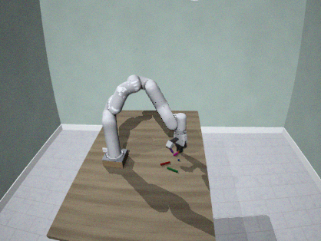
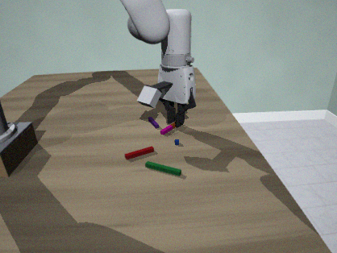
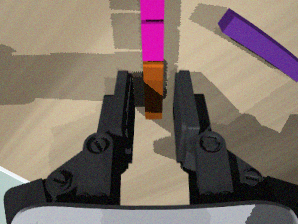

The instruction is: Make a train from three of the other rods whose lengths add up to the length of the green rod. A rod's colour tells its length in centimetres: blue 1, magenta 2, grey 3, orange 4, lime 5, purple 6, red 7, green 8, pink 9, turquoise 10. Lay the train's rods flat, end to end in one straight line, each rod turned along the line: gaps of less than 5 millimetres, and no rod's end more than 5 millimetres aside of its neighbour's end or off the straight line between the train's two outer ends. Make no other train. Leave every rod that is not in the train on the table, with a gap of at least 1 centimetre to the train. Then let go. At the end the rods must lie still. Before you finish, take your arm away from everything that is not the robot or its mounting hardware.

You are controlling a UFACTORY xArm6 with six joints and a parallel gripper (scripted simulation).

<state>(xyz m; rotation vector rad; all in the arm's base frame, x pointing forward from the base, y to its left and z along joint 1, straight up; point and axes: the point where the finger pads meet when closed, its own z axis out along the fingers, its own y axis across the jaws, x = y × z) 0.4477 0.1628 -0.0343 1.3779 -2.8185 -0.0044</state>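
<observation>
The orange rod lies 2 cm below my hand. Round my hand: purple rod 7 cm behind, 2 cm below, 1 cm to the left; then red rod 15 cm to the right, 9 cm behind, 2 cm below; then blue rod 10 cm to the right, 2 cm below.
</observation>
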